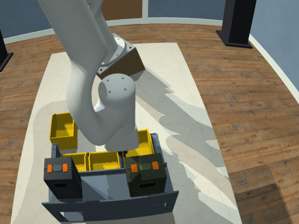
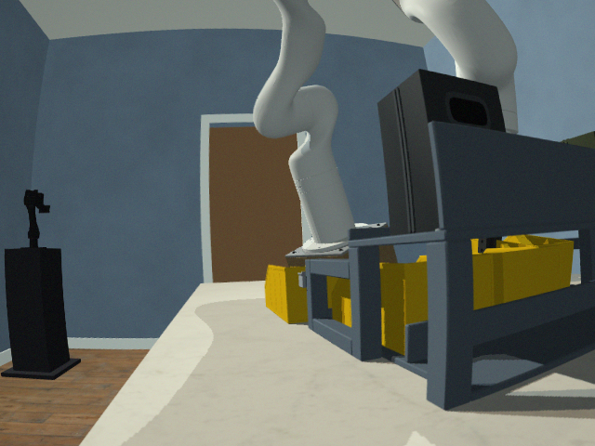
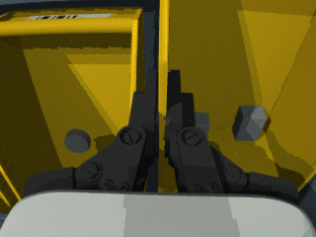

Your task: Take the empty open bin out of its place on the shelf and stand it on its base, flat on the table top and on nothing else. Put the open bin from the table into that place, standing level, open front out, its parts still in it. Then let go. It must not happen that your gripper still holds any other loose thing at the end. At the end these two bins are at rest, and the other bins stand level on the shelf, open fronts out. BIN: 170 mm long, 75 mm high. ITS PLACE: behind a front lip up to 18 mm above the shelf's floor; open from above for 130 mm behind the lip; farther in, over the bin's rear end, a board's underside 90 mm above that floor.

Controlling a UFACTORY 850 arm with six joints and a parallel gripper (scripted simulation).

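Right now my hand is 40 mm past the shelf lip, 70 mm to the left of it and 70 mm above it. The rest, counted from my hand: dark grey case: 160 mm ahead, 170 mm to the right, 80 mm above; green case: 140 mm ahead, 60 mm to the left, 70 mm above.
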